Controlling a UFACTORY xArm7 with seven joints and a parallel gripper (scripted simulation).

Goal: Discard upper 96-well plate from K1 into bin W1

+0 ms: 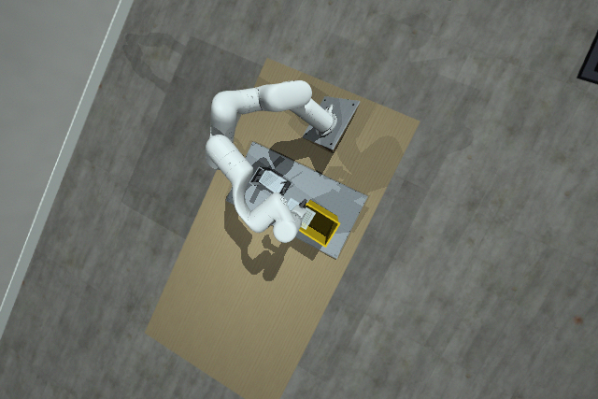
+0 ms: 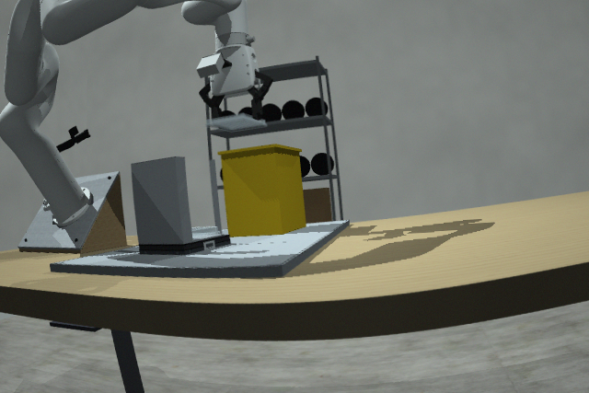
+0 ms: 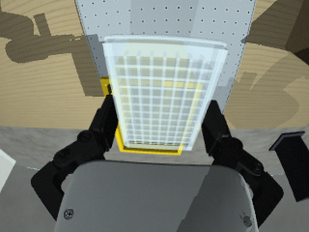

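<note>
The yellow plastics bin W1 is 160 mm below my hand, 90 mm to the left of it and 30 mm ahead of it. Round my hand: grey rack wall 280 mm to the right, 160 mm below, 70 mm behind.
</note>
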